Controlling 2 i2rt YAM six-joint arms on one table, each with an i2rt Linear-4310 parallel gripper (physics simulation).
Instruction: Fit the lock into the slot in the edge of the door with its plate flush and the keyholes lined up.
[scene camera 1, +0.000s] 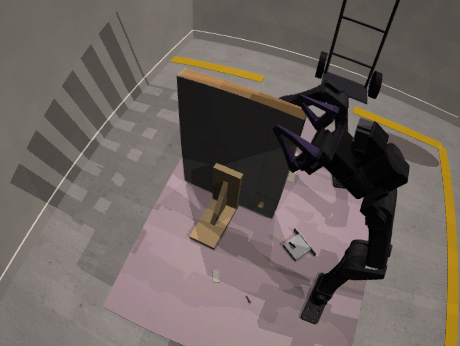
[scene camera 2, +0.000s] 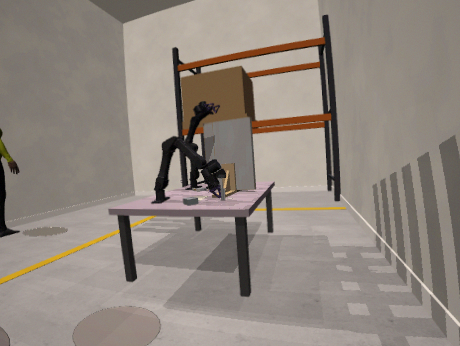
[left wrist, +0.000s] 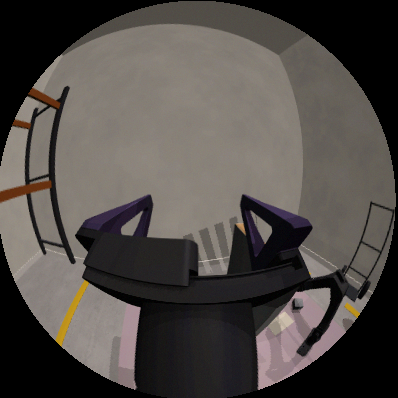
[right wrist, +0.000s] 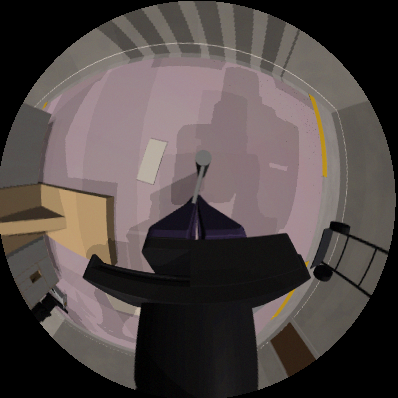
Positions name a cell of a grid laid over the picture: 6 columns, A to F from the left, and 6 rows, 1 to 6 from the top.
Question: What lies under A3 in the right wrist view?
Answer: A grey door.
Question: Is the left gripper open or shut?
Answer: Open.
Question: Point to a tan wooden bracket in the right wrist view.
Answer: B4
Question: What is the left gripper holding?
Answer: Nothing.
